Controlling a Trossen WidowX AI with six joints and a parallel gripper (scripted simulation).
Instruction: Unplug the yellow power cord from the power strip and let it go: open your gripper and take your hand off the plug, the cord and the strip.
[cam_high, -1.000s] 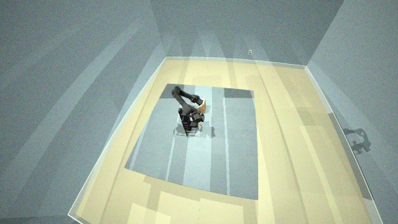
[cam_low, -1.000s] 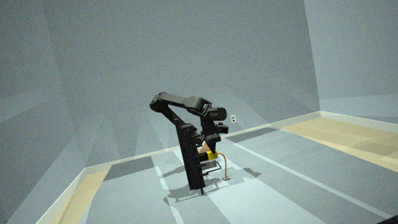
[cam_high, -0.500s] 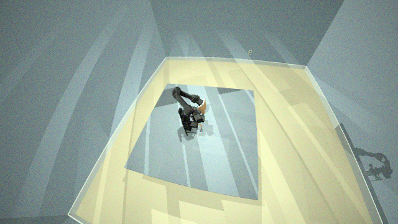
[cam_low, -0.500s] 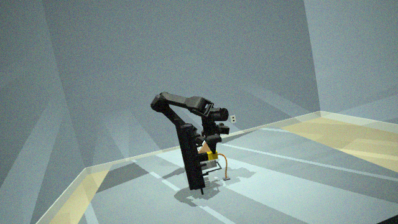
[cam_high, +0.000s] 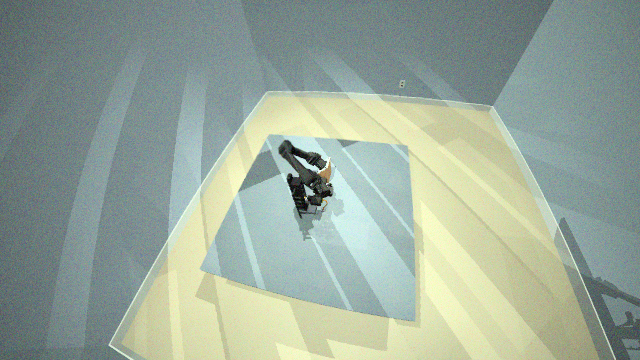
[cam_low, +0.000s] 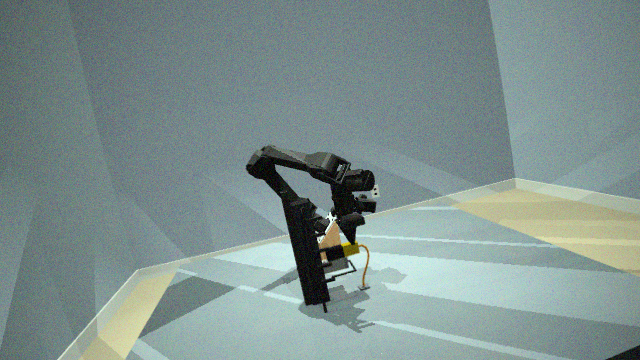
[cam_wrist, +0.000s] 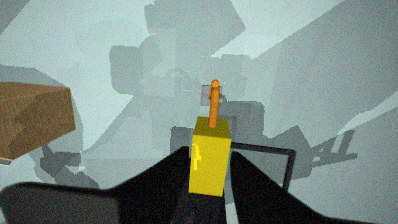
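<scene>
Right now the yellow plug is 3 cm to the right of my gripper tip.
</scene>
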